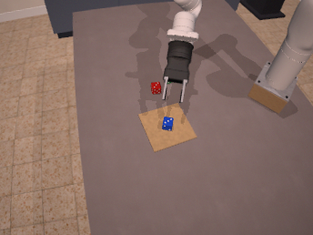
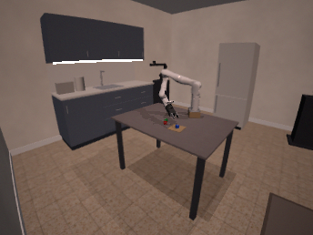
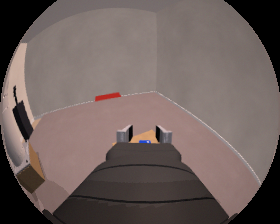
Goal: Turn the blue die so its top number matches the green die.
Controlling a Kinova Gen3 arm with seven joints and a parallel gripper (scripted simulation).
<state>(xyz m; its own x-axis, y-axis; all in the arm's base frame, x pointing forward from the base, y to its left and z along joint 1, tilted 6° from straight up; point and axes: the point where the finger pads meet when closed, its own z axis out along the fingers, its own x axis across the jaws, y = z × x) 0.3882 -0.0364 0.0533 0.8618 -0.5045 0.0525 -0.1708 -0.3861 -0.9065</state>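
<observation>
The blue die lies 2 cm ahead of my hand, 3 cm to the left of it and 9 cm below it. Also, from my hand: red die 12 cm to the right, 9 cm below; tan mat 2 cm ahead, 3 cm to the left, 10 cm below; green die 6 cm behind, 15 cm to the right, 9 cm below.
</observation>
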